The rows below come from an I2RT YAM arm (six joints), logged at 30 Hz.
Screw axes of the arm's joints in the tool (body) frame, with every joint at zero. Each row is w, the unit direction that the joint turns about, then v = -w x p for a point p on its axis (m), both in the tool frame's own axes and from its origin. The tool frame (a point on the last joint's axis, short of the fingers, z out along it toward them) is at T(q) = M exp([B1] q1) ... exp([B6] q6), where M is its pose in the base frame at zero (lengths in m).
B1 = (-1, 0, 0, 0.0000, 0.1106, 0.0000)
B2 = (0, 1, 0, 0.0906, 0.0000, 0.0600)
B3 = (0, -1, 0, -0.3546, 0.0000, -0.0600)
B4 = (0, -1, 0, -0.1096, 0.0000, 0.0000)
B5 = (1, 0, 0, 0.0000, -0.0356, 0.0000)
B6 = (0, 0, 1, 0.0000, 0.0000, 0.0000)
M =
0 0 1 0.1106
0 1 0 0.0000
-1 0 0 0.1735
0 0 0 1
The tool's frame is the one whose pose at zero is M.
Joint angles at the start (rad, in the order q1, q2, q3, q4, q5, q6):
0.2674 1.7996 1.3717 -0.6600 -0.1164 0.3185
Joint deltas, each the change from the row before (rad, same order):
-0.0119 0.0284 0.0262 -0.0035 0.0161 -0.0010
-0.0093 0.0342 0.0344 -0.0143 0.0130 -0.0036
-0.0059 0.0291 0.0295 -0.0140 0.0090 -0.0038
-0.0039 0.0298 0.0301 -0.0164 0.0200 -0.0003
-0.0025 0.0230 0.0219 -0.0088 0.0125 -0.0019
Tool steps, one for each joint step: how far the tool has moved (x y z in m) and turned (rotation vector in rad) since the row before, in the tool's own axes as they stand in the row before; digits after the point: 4 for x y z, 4 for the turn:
-0.0062 -0.0040 0.0048 0.0219 -0.0025 0.0101
-0.0063 -0.0029 0.0057 0.0205 0.0073 0.0060
-0.0049 -0.0017 0.0050 0.0151 0.0089 0.0026
-0.0045 -0.0014 0.0053 0.0255 0.0085 0.0043
-0.0034 -0.0007 0.0045 0.0159 0.0052 0.0009

